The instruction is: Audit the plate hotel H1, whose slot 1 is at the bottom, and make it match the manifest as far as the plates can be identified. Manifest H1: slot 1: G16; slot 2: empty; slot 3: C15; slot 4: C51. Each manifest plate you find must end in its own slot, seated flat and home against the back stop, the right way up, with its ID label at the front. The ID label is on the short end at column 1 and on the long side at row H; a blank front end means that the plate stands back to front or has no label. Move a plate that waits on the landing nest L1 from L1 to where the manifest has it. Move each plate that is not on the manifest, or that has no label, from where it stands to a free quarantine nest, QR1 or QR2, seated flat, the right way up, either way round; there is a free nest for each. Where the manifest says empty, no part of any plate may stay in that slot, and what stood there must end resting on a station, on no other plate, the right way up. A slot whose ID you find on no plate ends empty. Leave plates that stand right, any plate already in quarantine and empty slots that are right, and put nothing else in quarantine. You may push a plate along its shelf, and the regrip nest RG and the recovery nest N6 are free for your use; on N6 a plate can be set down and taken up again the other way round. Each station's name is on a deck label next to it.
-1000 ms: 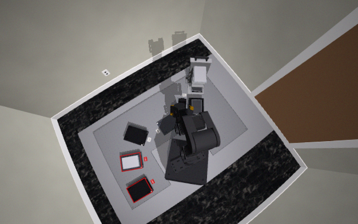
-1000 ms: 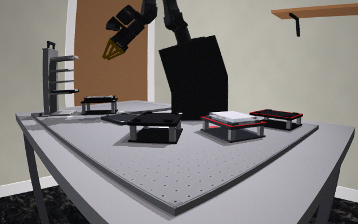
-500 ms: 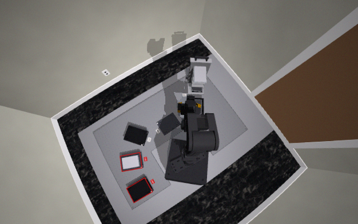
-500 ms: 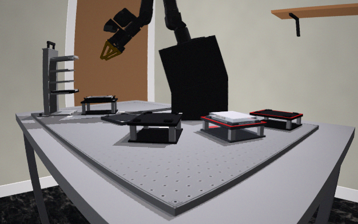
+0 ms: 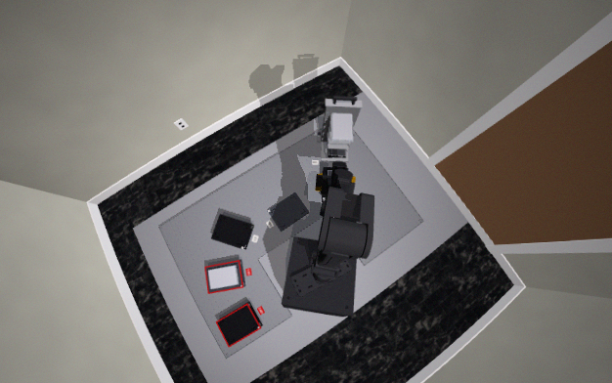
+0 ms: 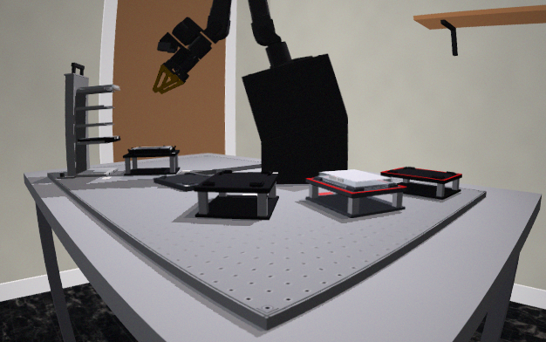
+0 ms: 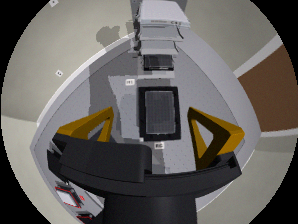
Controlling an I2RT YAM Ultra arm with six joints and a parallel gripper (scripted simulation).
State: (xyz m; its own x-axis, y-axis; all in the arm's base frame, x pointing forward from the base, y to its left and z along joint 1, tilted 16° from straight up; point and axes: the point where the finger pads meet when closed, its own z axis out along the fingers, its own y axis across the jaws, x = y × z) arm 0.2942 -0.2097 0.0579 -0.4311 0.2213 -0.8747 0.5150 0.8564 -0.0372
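Right now my hand is 19 cm above the pinned nest, 4 cm to the left of it and 1 cm short of it. Also, from my hand: hotel foot: 24 cm below, 19 cm ahead, 14 cm to the right; then H1 deck label: 25 cm below, 17 cm ahead, 2 cm to the right; then grey plate hotel H1: 23 cm ahead, 17 cm to the right, 9 cm below.
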